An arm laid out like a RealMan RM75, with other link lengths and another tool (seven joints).
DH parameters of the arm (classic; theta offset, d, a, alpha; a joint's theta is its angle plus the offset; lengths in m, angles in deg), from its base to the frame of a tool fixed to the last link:
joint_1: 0 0.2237 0 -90
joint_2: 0 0 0 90
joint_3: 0 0.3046 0 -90
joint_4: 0 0 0 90
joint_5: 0 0.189 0 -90
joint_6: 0 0 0 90
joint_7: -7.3 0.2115 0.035 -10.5
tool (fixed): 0 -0.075 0 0
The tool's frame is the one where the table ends.
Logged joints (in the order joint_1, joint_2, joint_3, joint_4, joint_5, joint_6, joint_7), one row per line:
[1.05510 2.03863 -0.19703 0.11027 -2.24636 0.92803 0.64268]
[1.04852 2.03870 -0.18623 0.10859 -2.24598 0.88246 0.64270]
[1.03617 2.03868 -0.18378 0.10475 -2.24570 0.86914 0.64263]
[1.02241 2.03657 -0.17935 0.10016 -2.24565 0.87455 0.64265]
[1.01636 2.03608 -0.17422 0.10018 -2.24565 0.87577 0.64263]
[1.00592 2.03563 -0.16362 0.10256 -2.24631 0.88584 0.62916]
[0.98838 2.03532 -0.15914 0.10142 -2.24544 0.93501 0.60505]
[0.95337 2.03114 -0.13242 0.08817 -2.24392 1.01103 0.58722]
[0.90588 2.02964 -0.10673 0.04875 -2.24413 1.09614 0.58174]
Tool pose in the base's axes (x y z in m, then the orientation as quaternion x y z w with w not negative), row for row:
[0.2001 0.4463 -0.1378 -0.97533 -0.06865 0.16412 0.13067]
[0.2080 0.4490 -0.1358 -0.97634 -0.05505 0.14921 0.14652]
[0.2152 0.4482 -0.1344 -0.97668 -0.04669 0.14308 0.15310]
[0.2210 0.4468 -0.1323 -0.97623 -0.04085 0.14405 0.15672]
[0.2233 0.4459 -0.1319 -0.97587 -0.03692 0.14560 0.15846]
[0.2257 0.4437 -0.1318 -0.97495 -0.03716 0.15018 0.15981]
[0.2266 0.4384 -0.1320 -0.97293 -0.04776 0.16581 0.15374]
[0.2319 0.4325 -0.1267 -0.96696 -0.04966 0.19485 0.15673]
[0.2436 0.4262 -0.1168 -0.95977 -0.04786 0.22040 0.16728]
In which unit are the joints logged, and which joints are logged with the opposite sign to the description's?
The joints are logged in radians. Opposite sign: joint_6.
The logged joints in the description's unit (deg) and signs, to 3 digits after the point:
[60.453 116.805 -11.289 6.318 -128.707 -53.172 36.823]
[60.076 116.809 -10.670 6.222 -128.685 -50.561 36.824]
[59.368 116.808 -10.530 6.002 -128.669 -49.798 36.820]
[58.580 116.687 -10.276 5.739 -128.666 -50.108 36.821]
[58.233 116.659 -9.982 5.740 -128.666 -50.178 36.820]
[57.635 116.633 -9.375 5.876 -128.704 -50.755 36.048]
[56.630 116.615 -9.118 5.811 -128.654 -53.572 34.667]
[54.624 116.376 -7.587 5.052 -128.567 -57.928 33.645]
[51.903 116.290 -6.115 2.793 -128.579 -62.804 33.331]

